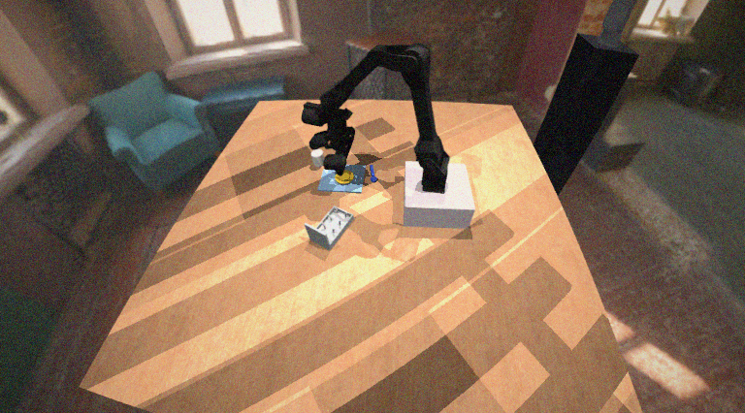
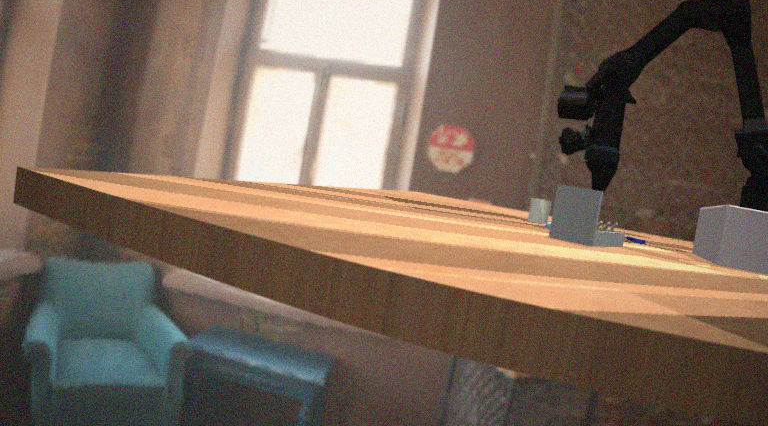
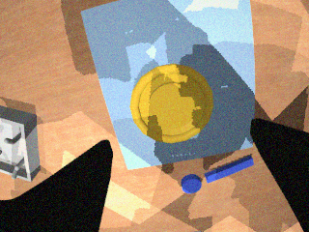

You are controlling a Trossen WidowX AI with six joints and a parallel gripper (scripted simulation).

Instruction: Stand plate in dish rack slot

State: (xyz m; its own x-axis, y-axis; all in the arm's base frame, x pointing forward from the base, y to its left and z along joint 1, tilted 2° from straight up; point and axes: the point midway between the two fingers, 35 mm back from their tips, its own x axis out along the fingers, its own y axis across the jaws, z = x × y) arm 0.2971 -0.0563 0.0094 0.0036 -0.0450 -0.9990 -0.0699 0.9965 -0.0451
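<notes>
My gripper tip is 5 cm above the yellow plate. Also, from my gripper tip: dish rack 2 cm behind, 20 cm to the left, 4 cm below; then cup 12 cm ahead, 7 cm to the right, 4 cm below.
</notes>
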